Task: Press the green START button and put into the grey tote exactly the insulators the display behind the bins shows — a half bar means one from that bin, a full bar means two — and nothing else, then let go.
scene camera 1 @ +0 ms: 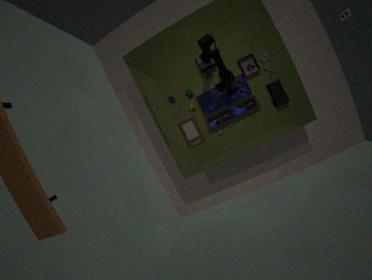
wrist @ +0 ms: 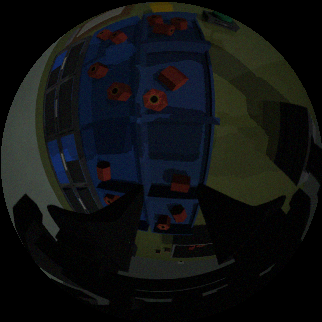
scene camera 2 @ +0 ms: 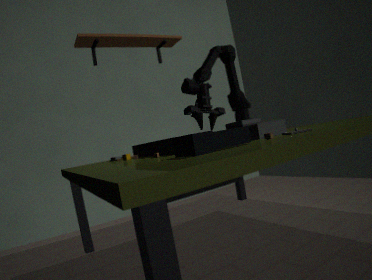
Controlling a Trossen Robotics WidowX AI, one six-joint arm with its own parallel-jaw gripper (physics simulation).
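Seen in the pictures: gripper, fingertip midpoint: (wrist: pixel 170 188) (scene camera 2: pixel 206 129); arm's base, link origin: (scene camera 1: pixel 206 58) (scene camera 2: pixel 243 121).
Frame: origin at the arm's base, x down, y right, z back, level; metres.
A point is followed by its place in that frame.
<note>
My gripper (scene camera 1: pixel 226 89) {x 0.014, y -0.105, z -0.261 m} (scene camera 2: pixel 206 129) {x 0.014, y -0.105, z -0.261 m} (wrist: pixel 170 188) {x 0.014, y -0.105, z -0.261 m} is open and empty, pointing down above the blue bins (scene camera 1: pixel 202 100) (wrist: pixel 139 90) {x 0.052, y -0.021, z -0.311 m}. A red insulator (wrist: pixel 180 183) {x 0.055, y -0.126, z -0.246 m} lies in a bin below, between the fingertips in the wrist view. Several other insulators lie in the bins. The display (scene camera 1: pixel 234 116) (wrist: pixel 61 130) behind them shows a full blue bar (wrist: pixel 55 159) {x 0.027, y -0.125, z -0.473 m} beside a half bar (wrist: pixel 69 145) {x 0.045, y -0.099, z -0.431 m}, and a partly blue cell (wrist: pixel 60 62) {x 0.035, y 0.081, z -0.504 m} farther up. The grey tote (scene camera 1: pixel 245 63) {x 0.074, y -0.317, z -0.126 m} holds red insulators (scene camera 1: pixel 250 65) {x 0.054, y -0.334, z -0.137 m} (wrist: pixel 197 246) {x 0.054, y -0.337, z -0.136 m}. The green START button (scene camera 1: pixel 189 93) {x 0.044, y 0.214, z -0.216 m} (wrist: pixel 223 17) stands beyond the bins' far end in the wrist view.
A black box (scene camera 1: pixel 277 93) {x 0.031, y -0.475, z -0.425 m} stands past the display's end. Yellow blocks (scene camera 1: pixel 191 107) {x 0.045, y 0.232, z -0.334 m} (scene camera 1: pixel 220 132) {x 0.057, y 0.056, z -0.608 m} and a brown-framed tray (scene camera 1: pixel 184 135) {x 0.078, y 0.368, z -0.549 m} lie at the opposite end. A pale plate (scene camera 1: pixel 264 56) {x 0.071, y -0.470, z -0.103 m} lies near the tote. A wooden shelf (scene camera 1: pixel 30 185) (scene camera 2: pixel 125 40) hangs on the wall.
</note>
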